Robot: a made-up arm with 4 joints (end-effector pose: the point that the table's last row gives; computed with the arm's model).
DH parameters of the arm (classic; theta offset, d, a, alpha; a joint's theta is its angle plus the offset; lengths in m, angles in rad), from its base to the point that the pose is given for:
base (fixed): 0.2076 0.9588 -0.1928 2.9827
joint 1: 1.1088 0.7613 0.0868 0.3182
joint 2: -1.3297 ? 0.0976 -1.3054
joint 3: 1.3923 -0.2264 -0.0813 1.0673
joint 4: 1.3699 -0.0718 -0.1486 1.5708
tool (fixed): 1.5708 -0.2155 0 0
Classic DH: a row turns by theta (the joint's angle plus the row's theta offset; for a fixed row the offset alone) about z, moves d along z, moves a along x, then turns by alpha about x.
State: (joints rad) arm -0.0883 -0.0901 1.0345 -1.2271
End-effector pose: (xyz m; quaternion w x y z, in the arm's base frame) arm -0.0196 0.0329 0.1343 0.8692 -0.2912 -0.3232 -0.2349
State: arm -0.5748 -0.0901 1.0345 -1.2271
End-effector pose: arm -0.1294 0.0754 0.1240 0.9093 -0.2213 -0.3524 -0.0078
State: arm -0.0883 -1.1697 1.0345 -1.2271
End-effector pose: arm -0.2578 -0.0437 0.0651 0.8123 -0.1973 -0.4822 0.2622
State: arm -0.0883 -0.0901 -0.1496 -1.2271
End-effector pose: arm -0.2806 -0.1806 0.1420 0.7790 -0.6157 -0.0036 0.1184
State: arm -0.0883 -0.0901 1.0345 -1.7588
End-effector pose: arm -0.0777 -0.0905 0.1519 0.7622 -0.5093 -0.2501 -0.3115
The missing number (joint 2, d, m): -0.1329
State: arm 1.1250 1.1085 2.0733 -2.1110
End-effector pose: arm -0.1771 -0.4410 0.2728 0.3230 0.1068 -0.1657 0.9256
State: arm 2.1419 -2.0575 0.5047 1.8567
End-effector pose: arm -0.3008 0.3514 0.3157 0.6998 0.6960 -0.1496 0.0591
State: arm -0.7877 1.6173 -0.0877 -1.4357
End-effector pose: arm -0.1526 -0.0231 0.2223 0.7568 -0.5028 0.3833 -0.1659
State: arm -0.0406 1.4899 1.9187 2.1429
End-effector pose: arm 0.1198 -0.0002 0.5248 0.1843 0.2310 -0.8906 0.3456
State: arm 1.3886 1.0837 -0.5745 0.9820
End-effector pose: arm 0.1449 -0.4099 0.5400 0.2211 0.5147 -0.3387 -0.7560
